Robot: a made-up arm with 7 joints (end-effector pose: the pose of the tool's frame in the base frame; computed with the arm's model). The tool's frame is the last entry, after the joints. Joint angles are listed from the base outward.
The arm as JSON. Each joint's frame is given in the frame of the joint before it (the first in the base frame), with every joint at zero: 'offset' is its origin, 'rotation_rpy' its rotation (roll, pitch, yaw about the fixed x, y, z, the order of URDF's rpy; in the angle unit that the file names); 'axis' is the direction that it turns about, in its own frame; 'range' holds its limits. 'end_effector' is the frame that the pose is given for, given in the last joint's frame.
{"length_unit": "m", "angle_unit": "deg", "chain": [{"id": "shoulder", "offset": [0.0, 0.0, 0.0], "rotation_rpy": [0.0, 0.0, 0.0], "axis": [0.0, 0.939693, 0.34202], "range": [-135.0, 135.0]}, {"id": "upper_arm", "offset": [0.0, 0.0, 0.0], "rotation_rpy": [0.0, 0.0, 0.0], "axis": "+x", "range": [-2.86, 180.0]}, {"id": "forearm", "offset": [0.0, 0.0, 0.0], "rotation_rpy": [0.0, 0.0, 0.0], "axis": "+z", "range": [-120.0, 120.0]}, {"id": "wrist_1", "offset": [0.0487, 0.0, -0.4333], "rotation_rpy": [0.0, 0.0, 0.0], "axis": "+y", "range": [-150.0, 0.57]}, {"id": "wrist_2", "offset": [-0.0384, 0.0, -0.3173], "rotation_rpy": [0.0, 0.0, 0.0], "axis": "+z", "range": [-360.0, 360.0]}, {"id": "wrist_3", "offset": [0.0, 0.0, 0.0], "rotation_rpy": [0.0, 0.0, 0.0], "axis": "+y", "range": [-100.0, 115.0]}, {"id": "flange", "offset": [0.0, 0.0, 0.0], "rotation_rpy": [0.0, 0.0, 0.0], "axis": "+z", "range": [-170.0, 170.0]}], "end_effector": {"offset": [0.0, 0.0, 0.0], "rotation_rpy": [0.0, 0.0, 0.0]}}
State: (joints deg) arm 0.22 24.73 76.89 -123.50 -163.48 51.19 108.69
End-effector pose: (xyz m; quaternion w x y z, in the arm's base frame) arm 0.0749 0.4174 -0.1276 0.1588 -0.9149 0.3691 -0.0381
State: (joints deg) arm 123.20 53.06 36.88 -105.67 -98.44 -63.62 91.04
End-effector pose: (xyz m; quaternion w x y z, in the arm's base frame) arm -0.3295 0.4149 0.0096 0.8817 -0.1760 0.3391 -0.2769
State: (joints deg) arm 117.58 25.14 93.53 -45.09 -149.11 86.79 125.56
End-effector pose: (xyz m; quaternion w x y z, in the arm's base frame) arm -0.5777 0.1786 0.4044 0.1350 0.8006 0.2219 -0.5399
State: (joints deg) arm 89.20 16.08 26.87 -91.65 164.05 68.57 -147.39
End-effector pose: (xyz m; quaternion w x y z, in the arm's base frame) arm -0.4682 0.2400 -0.2680 0.8289 0.1254 -0.5399 -0.0751
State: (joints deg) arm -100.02 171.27 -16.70 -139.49 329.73 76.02 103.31
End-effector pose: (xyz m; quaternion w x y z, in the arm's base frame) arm -0.1961 0.0826 0.2872 0.3531 -0.4636 0.8126 -0.0089
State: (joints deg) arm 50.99 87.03 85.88 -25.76 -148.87 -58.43 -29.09
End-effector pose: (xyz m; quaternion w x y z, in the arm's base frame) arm -0.1078 0.7268 0.1567 0.4036 0.0466 0.4753 -0.7804
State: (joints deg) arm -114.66 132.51 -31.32 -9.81 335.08 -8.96 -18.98
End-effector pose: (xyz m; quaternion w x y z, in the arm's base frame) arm -0.2566 0.6848 0.1888 0.4528 0.8306 -0.1993 0.2558
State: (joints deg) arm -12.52 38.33 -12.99 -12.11 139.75 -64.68 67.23
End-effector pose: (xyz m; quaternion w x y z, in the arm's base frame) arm 0.2298 0.4410 -0.5689 0.2395 -0.0266 0.6742 -0.6981
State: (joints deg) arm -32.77 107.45 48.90 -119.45 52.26 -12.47 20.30
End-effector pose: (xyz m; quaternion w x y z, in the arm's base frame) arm 0.0574 0.1902 0.4187 0.0781 -0.0768 0.8858 0.4509
